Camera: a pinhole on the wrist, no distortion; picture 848 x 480 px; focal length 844.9 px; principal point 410.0 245.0 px. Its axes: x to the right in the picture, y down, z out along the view. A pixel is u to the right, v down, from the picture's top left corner.
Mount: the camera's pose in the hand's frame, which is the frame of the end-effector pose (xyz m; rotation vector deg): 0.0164 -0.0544 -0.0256 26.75 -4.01 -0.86
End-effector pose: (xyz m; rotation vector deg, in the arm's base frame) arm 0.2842 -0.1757 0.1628 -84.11 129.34 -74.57
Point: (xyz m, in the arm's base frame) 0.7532 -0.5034 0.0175
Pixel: 415.9 345.7
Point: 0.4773 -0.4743 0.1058
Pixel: 747.0 459.4
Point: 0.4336 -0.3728 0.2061
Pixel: 782.2 215.8
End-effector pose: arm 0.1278 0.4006 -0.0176 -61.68 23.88 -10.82
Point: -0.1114 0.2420 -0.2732
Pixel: behind the camera
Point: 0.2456 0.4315 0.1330
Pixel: 686.3 293.9
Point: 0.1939 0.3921 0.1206
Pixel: 563.2 103.6
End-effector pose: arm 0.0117 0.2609 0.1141 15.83 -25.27 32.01
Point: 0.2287 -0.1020 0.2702
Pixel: outside the picture
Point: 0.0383 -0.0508 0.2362
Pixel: 253.9 52.1
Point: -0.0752 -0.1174 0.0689
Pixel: outside the picture
